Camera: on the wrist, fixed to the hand. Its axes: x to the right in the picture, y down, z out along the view.
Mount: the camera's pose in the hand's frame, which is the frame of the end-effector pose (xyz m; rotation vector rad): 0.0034 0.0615 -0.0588 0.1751 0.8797 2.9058
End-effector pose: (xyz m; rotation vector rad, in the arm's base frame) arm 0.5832 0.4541 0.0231 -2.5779 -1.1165 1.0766
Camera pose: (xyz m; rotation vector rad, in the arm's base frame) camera 0.6596 0.4212 0.0412 1.3996 -2.3637 0.4076
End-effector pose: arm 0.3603 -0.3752 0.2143 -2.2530 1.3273 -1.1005
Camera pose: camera 0.2801 -0.4036 0.2182 1.3944 2.1237 -0.3420
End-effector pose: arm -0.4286 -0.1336 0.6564 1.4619 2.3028 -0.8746
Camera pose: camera -0.3705 -0.0758 0.6794 2.7039 -1.2893 0.6660
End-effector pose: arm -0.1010 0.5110 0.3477 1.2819 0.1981 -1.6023
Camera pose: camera -0.0163 0.5195 0.3474 0.7571 -0.9120 1.4018
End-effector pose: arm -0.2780 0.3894 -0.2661 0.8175 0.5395 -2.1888
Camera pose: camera -0.2108 0.3824 -0.3180 1.0542 -0.5167 0.8382
